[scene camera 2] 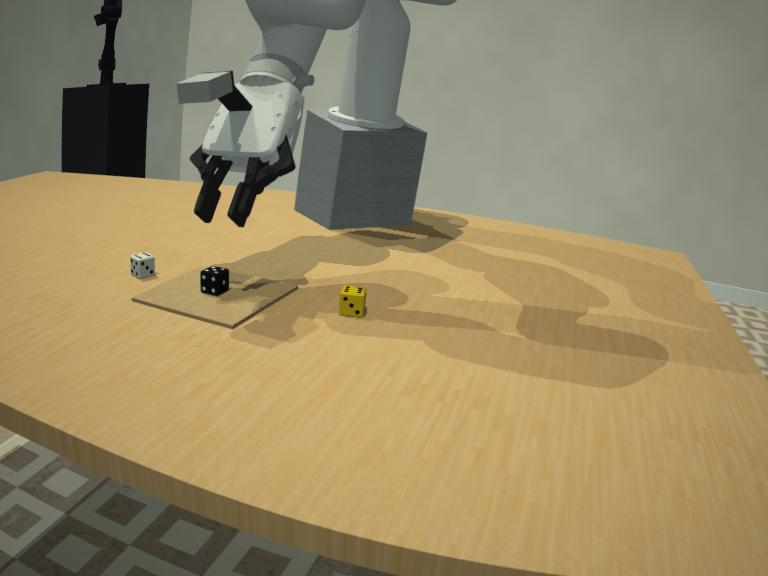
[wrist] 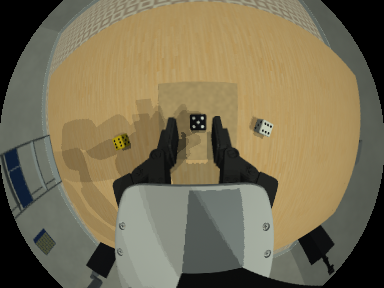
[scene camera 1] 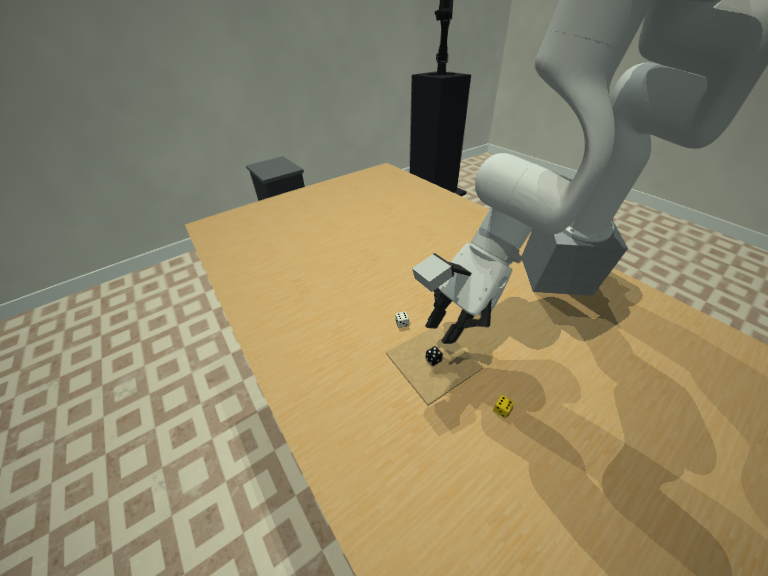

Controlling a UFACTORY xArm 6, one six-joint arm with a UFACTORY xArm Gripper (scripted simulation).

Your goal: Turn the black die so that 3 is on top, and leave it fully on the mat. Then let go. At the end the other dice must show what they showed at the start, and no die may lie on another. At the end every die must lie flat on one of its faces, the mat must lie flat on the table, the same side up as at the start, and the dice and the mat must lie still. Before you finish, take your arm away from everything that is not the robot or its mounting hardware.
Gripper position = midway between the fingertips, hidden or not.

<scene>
In view: my gripper [scene camera 2: 218,220], a yellow die [scene camera 2: 352,299], a mat [scene camera 1: 431,382] and a black die [scene camera 2: 214,280].
The mat also shows in the wrist view [wrist: 179,100]. My gripper shows as well in the wrist view [wrist: 194,126] and in scene camera 1 [scene camera 1: 438,335].
</scene>
